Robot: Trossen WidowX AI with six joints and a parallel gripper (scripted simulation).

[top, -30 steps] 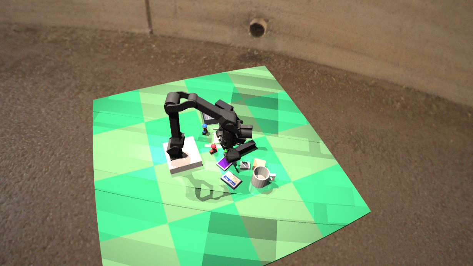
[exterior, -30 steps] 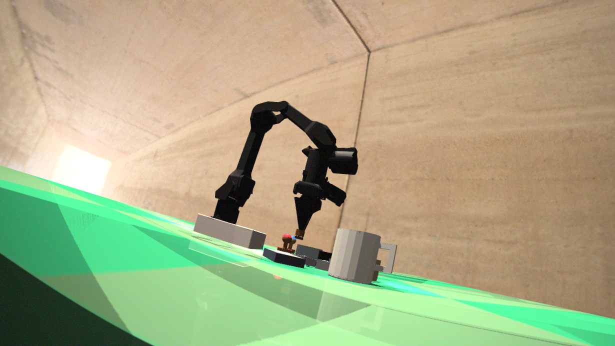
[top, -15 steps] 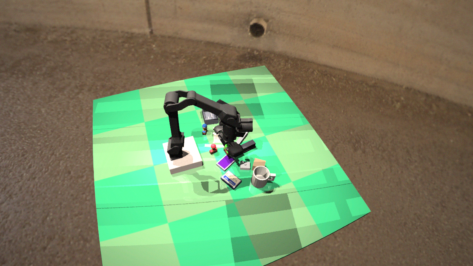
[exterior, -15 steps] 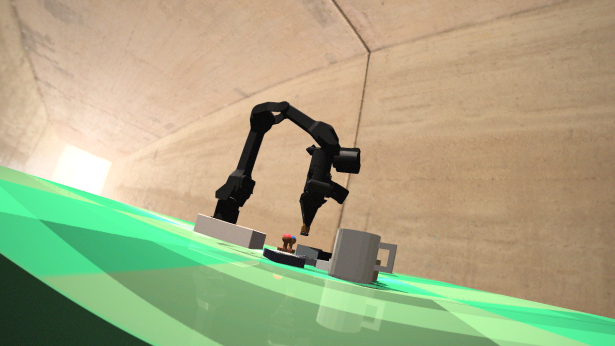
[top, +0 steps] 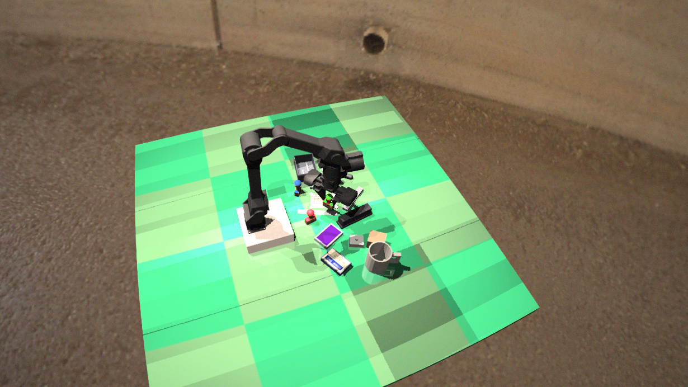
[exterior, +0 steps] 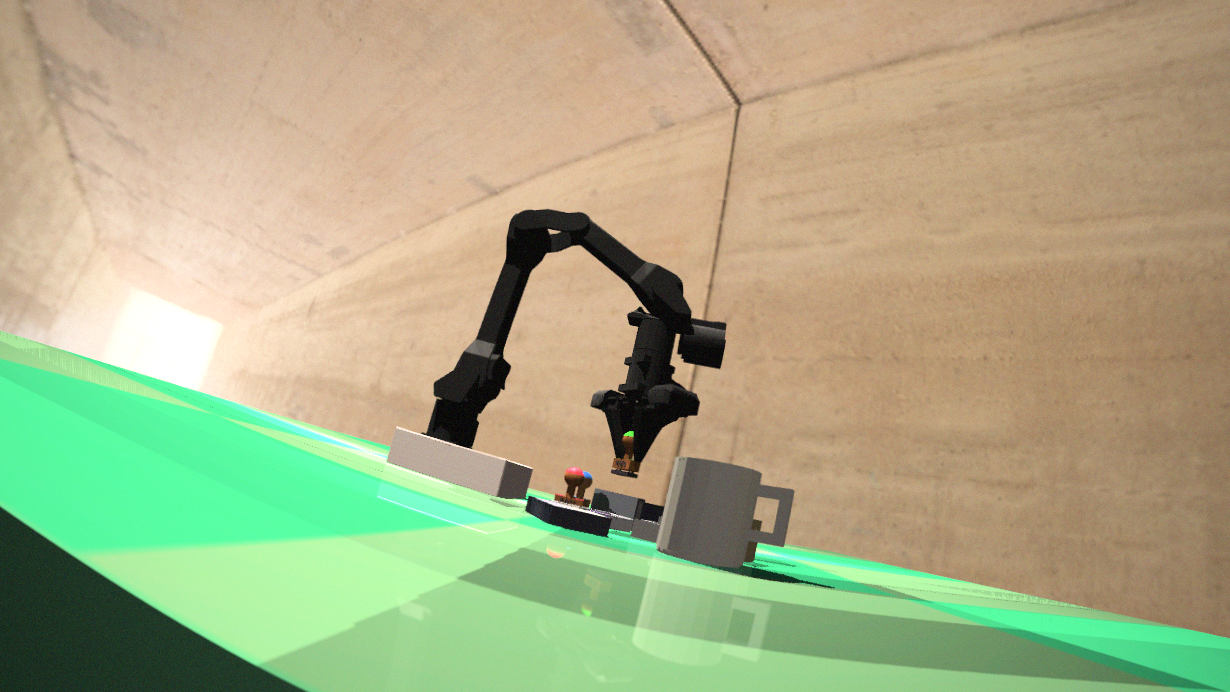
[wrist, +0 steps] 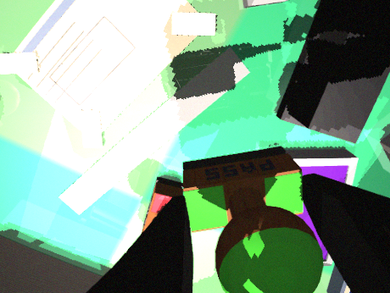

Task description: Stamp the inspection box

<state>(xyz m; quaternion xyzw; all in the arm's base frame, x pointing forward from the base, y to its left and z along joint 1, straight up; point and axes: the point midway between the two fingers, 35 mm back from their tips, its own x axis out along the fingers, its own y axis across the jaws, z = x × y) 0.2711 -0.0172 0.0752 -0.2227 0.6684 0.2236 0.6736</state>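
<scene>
Now: gripper tip 9 cm above the white card, 8 cm to the right of it and 1 cm short of it. Round my gripper tip: red-knobbed stamp: 7 cm below, 7 cm behind; purple ink pad: 9 cm below, 8 cm to the right, 3 cm behind; green stamp: right at my gripper tip.
</scene>
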